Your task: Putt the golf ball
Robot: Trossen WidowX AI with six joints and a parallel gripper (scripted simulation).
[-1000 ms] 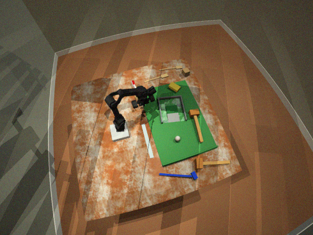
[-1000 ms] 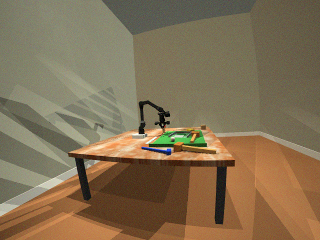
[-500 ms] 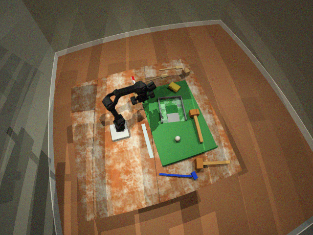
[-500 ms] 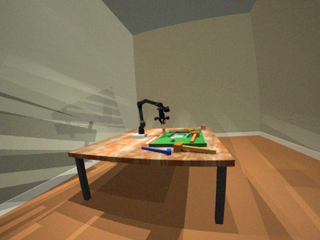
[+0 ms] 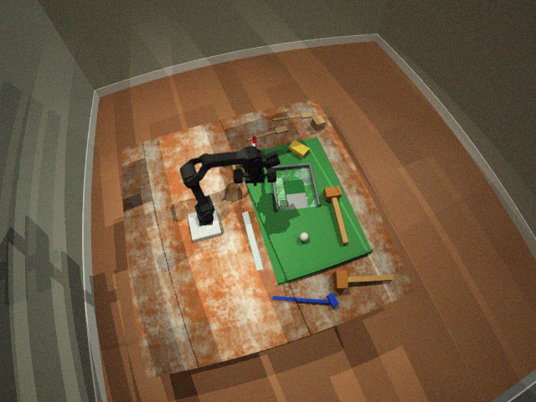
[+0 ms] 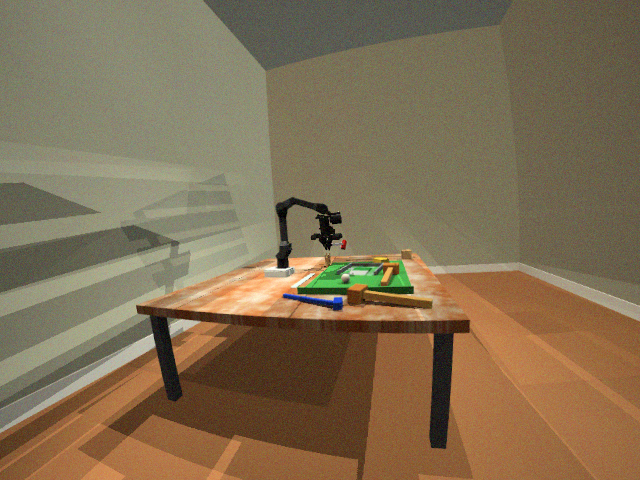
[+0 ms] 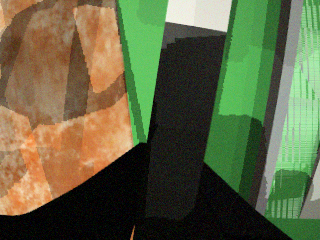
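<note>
My gripper tip is now 24 cm to the left of the white strip, 13 cm above it and 4 cm past it. The rest, counted from my gripper tip: green mat 22 cm ahead, 13 cm below, 6 cm to the right; then white golf ball 26 cm to the right, 20 cm ahead, 10 cm below; then red putter 12 cm to the left, 2 cm above.
</note>
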